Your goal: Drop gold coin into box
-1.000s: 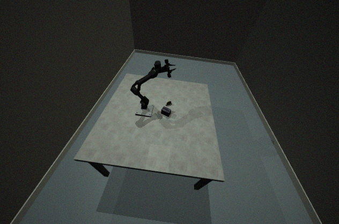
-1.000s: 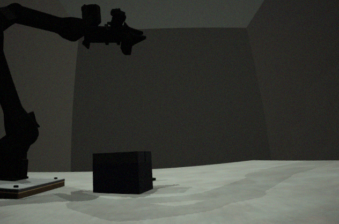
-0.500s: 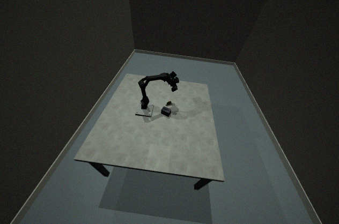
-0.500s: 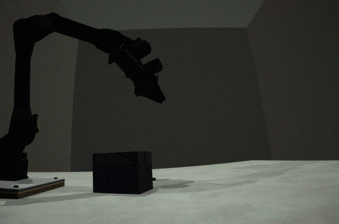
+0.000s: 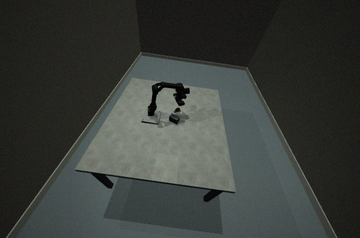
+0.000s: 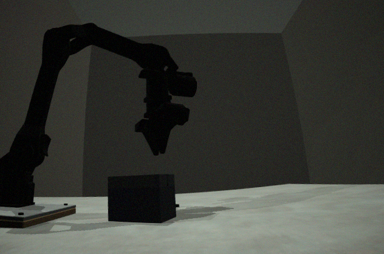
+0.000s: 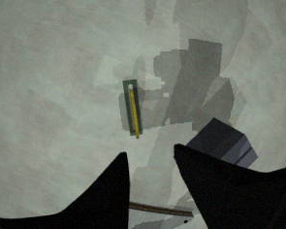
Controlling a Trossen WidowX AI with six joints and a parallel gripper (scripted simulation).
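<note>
Now: the thin gold coin 90 mm below my gripper tip and 10 mm to the left of it.
</note>
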